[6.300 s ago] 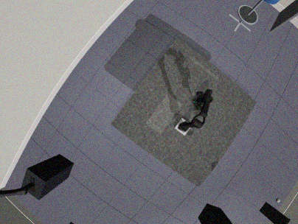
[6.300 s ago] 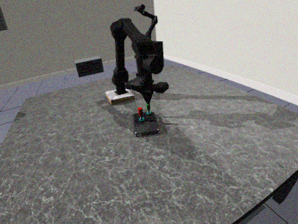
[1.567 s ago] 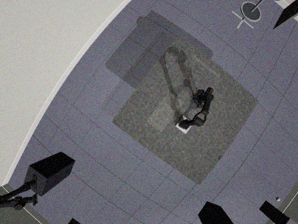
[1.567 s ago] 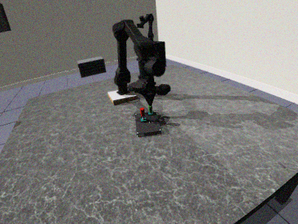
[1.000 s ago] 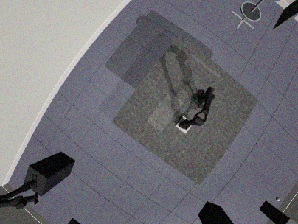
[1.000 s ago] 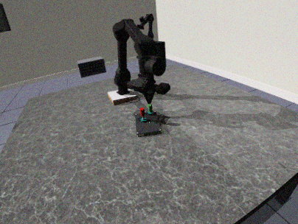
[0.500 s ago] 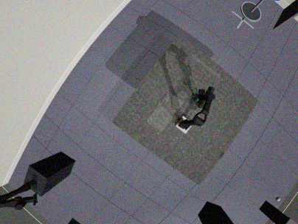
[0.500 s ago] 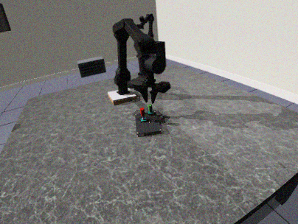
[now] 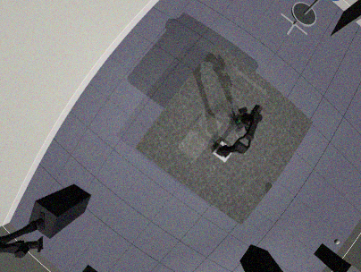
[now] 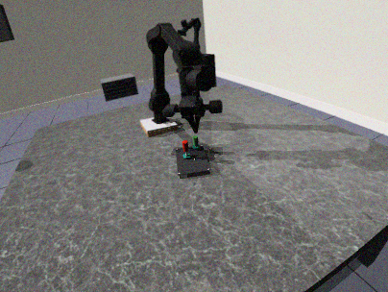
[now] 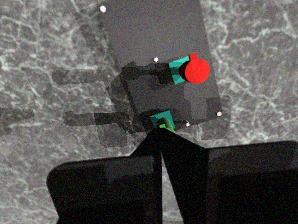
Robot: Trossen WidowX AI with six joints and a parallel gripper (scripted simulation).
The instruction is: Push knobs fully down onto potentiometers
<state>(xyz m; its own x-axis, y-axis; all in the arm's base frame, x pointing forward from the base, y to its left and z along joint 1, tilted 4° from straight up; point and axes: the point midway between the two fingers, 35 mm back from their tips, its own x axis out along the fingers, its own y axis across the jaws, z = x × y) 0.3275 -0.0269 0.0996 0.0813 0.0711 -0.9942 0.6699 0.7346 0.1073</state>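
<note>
Now: the green knob 1 cm behind my gripper tip and 4 cm below it. Also, from my gripper tip: red knob: 1 cm ahead, 5 cm to the right, 2 cm below.
</note>
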